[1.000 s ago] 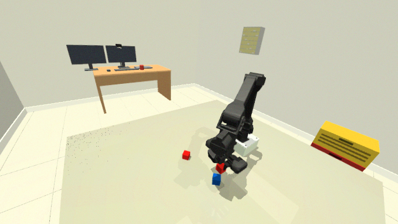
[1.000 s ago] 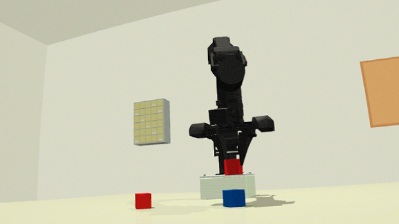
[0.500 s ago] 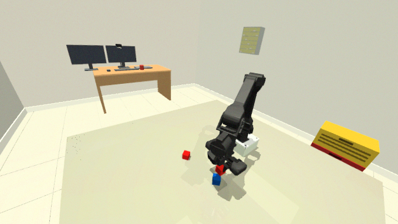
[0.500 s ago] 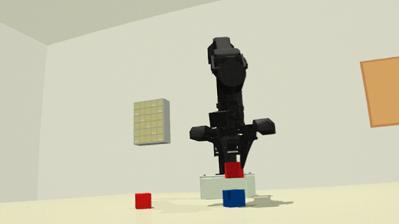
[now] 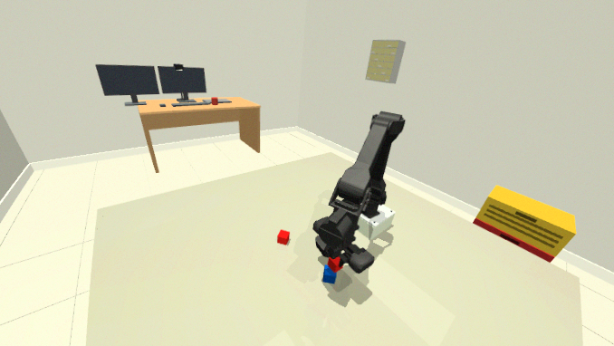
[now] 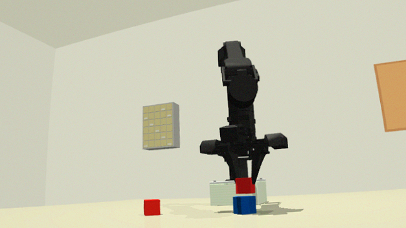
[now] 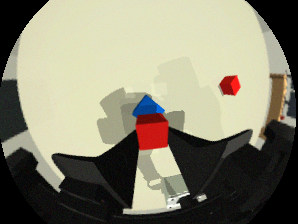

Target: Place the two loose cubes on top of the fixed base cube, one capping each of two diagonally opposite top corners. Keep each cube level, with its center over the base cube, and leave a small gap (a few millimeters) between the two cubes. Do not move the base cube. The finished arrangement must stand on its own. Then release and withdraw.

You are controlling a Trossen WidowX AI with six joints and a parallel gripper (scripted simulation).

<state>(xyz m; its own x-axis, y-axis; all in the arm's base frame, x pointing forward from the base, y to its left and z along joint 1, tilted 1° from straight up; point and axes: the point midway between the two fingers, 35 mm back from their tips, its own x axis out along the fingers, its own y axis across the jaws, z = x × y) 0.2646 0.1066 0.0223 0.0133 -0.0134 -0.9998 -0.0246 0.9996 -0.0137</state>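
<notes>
Now: gripper tip right at the red cube. From my gripper tip the other things lie so: blue base cube (40 mm below, 20 mm ahead).
</notes>
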